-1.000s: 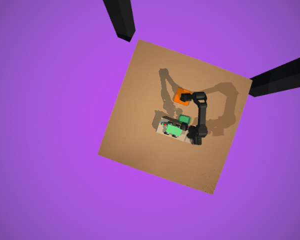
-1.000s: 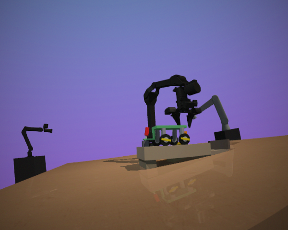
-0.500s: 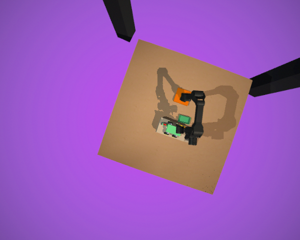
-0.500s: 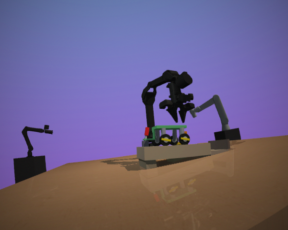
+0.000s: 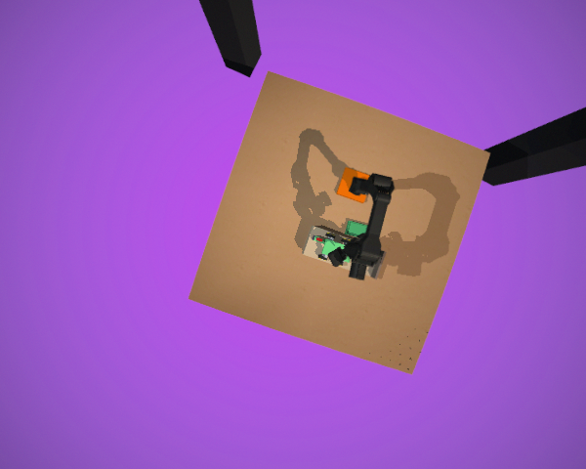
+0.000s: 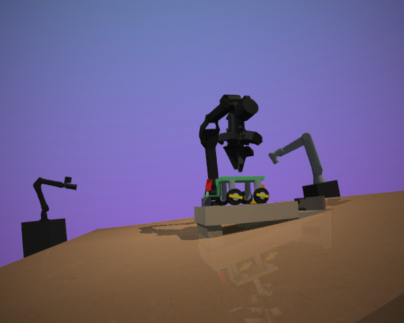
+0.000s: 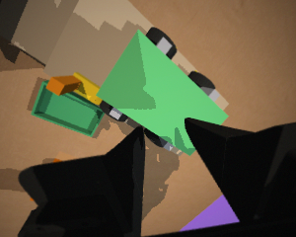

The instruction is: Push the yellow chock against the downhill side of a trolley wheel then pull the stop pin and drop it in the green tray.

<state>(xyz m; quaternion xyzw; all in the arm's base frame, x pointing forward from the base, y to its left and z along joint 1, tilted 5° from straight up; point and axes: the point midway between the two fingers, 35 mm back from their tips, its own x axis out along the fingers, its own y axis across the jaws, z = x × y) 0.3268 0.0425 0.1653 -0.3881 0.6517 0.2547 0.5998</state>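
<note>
My gripper tip is now 110 mm to the left of the red-headed stop pin, 50 mm above it and 10 mm short of it. Also, from my gripper tip: trolley: 70 mm below, 20 mm ahead, 10 mm to the right; dark end block: 240 mm to the left, 150 mm below, 10 mm behind; yellow chock: 100 mm below, 70 mm to the left, 50 mm behind.
</note>
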